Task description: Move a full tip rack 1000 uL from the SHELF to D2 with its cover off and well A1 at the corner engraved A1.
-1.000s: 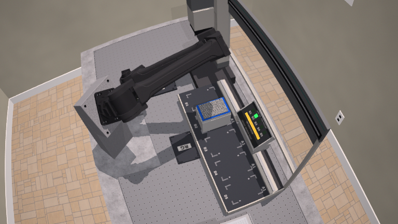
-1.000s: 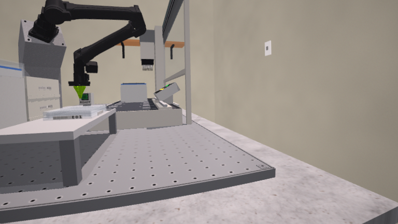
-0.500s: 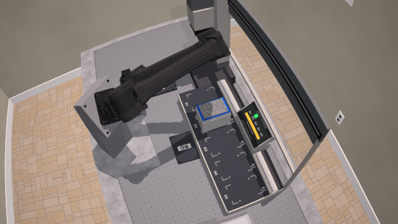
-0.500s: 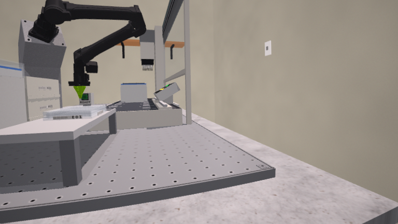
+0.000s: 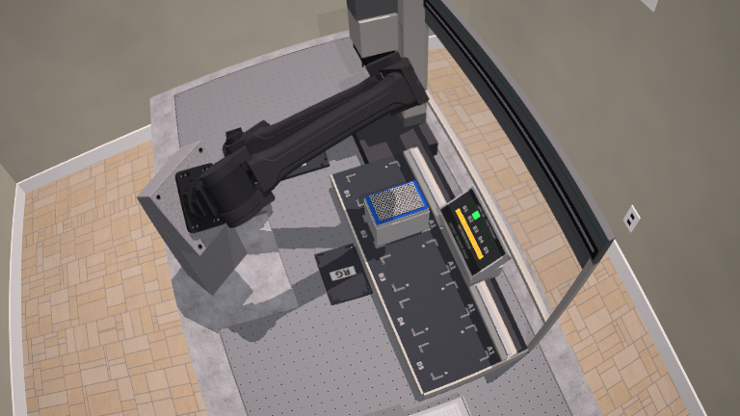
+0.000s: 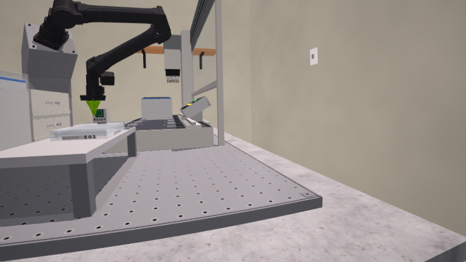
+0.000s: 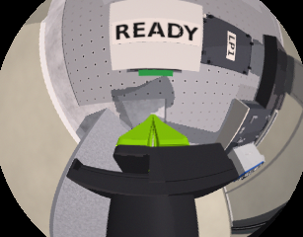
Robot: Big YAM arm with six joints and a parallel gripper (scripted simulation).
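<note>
Now: hand 6 cm to the right of the ready key and 2 cm short of it. From my hand the other things lie so: gantry column: 51 cm ahead, 20 cm above, 2 cm to the left; pipetting head: 43 cm ahead, 30 cm above, 4 cm to the left; regrip nest: 29 cm to the right, 9 cm ahead, 8 cm below.
</note>
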